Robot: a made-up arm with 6 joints.
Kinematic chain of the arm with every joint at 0, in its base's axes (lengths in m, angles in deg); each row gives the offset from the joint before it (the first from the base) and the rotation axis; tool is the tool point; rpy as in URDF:
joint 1: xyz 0 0 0.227 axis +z
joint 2: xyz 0 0 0 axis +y
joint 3: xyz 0.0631 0 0.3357 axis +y
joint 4: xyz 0.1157 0 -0.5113 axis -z
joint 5: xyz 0 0 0 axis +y
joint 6: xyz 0.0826 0 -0.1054 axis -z
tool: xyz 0 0 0 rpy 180 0 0
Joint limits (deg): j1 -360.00..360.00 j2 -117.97..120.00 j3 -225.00..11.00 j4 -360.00..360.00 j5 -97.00..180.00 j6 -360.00..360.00
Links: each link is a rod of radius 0.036 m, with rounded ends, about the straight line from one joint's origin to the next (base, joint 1, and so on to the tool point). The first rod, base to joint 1, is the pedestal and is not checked.
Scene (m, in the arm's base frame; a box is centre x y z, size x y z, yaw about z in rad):
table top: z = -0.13
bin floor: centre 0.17 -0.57 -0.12 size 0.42 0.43 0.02 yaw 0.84
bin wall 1: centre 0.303 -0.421 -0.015 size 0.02 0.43 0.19 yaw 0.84
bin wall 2: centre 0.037 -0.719 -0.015 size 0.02 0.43 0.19 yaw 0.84
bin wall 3: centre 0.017 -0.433 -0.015 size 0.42 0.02 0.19 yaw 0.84
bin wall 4: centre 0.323 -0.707 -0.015 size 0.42 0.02 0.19 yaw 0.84
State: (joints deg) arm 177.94 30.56 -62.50 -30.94 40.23 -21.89
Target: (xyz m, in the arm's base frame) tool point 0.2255 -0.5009 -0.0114
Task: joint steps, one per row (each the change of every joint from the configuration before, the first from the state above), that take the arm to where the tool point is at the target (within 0.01 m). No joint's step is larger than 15 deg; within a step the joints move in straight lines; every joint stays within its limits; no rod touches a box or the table.
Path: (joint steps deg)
1: 14.38 -5.49 3.52 -0.66 -1.39 0.00
2: 14.37 -5.49 3.51 -0.66 -1.39 0.00
3: 14.38 -5.49 3.52 -0.66 -1.39 0.00
4: 14.38 -5.49 3.52 -0.66 -1.39 0.00
5: 14.37 -5.49 3.51 -0.66 -1.38 0.00
6: 14.38 -5.49 3.52 -0.66 -1.39 0.00
7: 14.37 -5.49 3.52 -0.66 -1.39 0.00
8: 14.38 -5.49 3.51 -0.66 -1.39 0.00
9: -0.07 10.75 -2.67 0.15 -0.55 0.00
10: -0.08 10.76 -2.67 0.14 -0.55 0.00
11: -0.07 10.75 -2.68 0.15 -0.55 0.00

